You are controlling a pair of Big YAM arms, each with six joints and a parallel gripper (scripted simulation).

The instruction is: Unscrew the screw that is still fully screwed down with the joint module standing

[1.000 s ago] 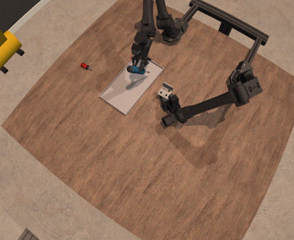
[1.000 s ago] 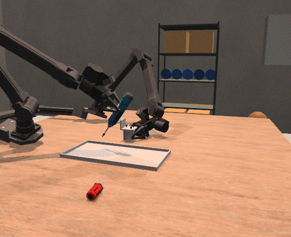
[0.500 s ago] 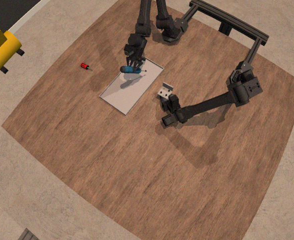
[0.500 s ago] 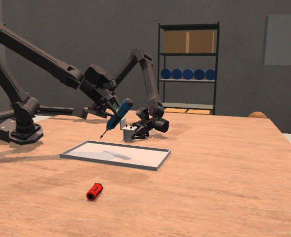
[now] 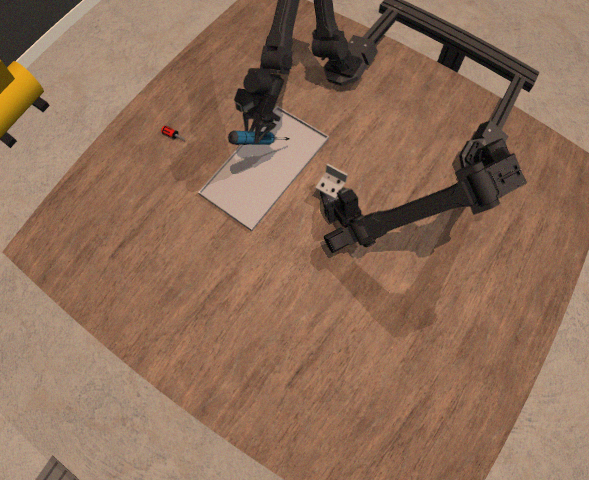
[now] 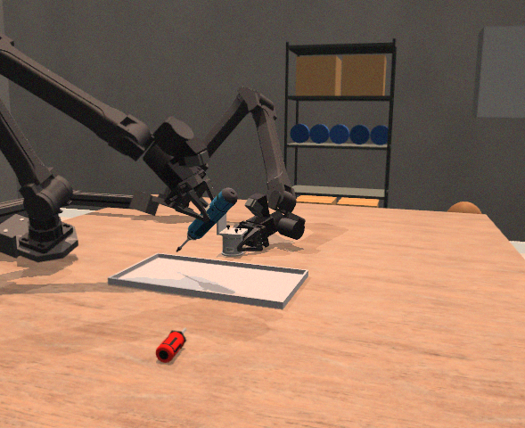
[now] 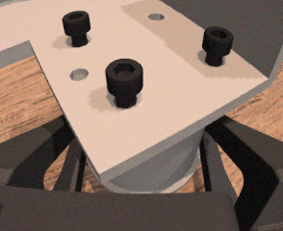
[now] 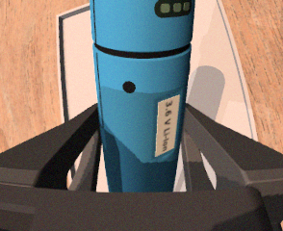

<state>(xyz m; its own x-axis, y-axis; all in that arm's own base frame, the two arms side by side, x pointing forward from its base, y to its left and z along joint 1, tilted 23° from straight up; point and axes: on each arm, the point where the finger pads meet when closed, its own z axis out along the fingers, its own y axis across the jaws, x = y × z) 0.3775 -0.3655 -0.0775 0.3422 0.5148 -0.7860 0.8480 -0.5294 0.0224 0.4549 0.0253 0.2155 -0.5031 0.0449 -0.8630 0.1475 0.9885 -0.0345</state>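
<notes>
Right now my left hand is 1 cm below the joint module. Round my left hand: shallow grey tray: 22 cm to the right, 6 cm ahead, 2 cm below; pale l-shaped bracket: 5 cm above; red manual screwdriver: 55 cm to the right, 18 cm ahead, 1 cm below.
</notes>
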